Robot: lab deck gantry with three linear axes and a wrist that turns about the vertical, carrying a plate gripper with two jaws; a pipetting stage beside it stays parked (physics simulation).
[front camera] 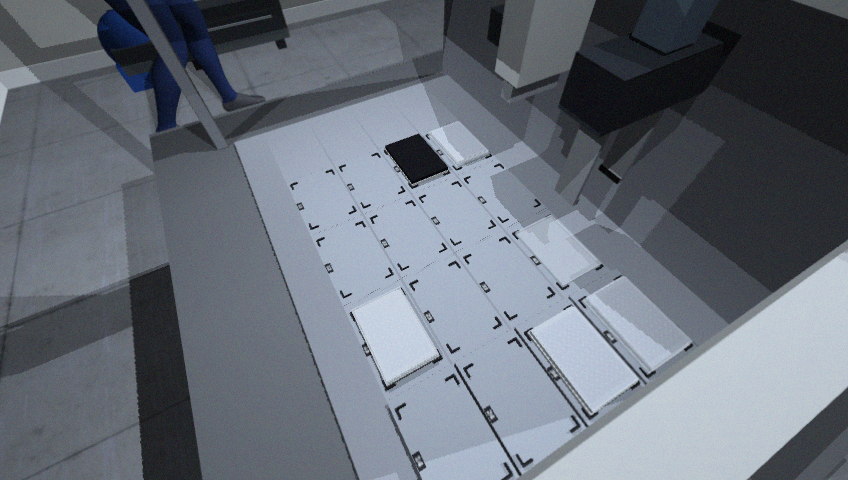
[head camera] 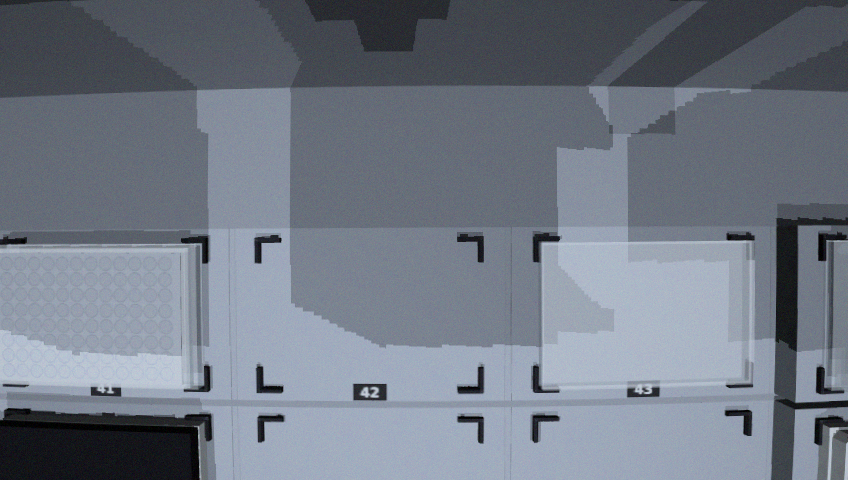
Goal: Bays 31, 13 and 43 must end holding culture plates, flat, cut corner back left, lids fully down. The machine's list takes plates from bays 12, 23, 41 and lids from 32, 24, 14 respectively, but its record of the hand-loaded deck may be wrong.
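Frame: origin at the robot's base, x down, y left, z ahead, level; centimetres.
Where they show: gripper, fingertip midpoint: (front camera: 588,185); robot's base, link origin: (front camera: 292,185).
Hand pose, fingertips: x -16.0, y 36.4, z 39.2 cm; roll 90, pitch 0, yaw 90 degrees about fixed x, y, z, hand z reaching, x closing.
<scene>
Things, the pixels of their top centre, and the offset from my fingertips.
- thin clear lid-like piece, top centre: (head camera: 651,315) (front camera: 557,247) dx +15.2, dy +0.0, dz +0.0 cm
- clear welled plate, top centre: (head camera: 84,318) (front camera: 458,140) dx +14.6, dy +0.0, dz -32.8 cm
- black piece, top centre: (front camera: 415,155) dx +14.4, dy -10.7, dz -32.8 cm
- white plate, top centre: (front camera: 393,331) dx +14.4, dy -32.1, dz +0.0 cm
- white welled plate, top centre: (front camera: 582,353) dx +13.1, dy -10.7, dz +16.4 cm
- translucent welled piece, top centre: (front camera: 637,318) dx +13.1, dy +0.0, dz +16.4 cm
My gripper (front camera: 593,185) is open, with nothing visible between its jaws, and hangs above the deck behind bay 43. A thin clear lid-like piece (front camera: 558,248) (head camera: 642,312) lies flat in bay 43, with no wells visible in it. A clear welled plate (front camera: 459,143) (head camera: 89,309) sits in bay 41; whether a lid covers it I cannot tell. A black piece (front camera: 416,158) (head camera: 101,452) sits in bay 31. A white plate (front camera: 395,336) sits in bay 13, apparently covered. Bays 12, 23, 32, 24 and 14 hold no plate or lid in the front view. Cut corners cannot be made out.
A white welled plate (front camera: 584,359) sits in bay 34, and a translucent welled piece (front camera: 639,321) in bay 44 beside it. The parked pipetting stage (front camera: 544,41) stands beside the gripper carriage (front camera: 642,86). A person's blue legs (front camera: 169,89) show beyond the deck.
</scene>
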